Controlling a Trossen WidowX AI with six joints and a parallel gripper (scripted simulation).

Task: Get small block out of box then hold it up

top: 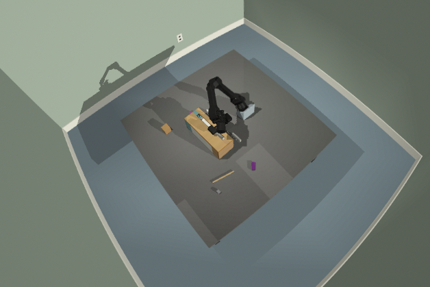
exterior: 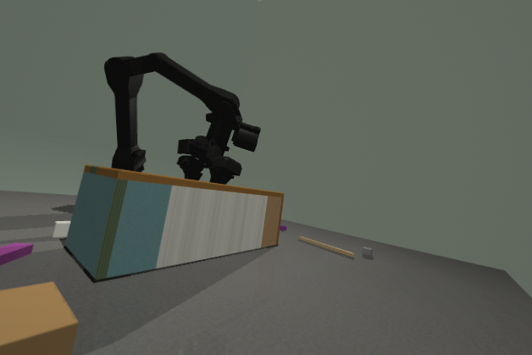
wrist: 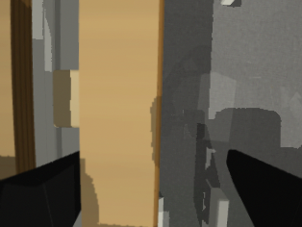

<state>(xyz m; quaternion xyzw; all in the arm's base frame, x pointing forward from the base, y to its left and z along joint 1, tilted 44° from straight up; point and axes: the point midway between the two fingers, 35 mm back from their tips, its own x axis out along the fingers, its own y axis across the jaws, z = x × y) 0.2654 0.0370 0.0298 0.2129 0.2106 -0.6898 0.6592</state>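
My gripper tip is now 5 cm short of the tan block and 3 cm to the left of it. Round my gripper tip: thin wooden stick: 22 cm ahead, 27 cm to the left, 8 cm below; magenta piece: 3 cm ahead, 29 cm to the right, 8 cm below; box: 4 cm ahead, 4 cm to the right, 3 cm below.
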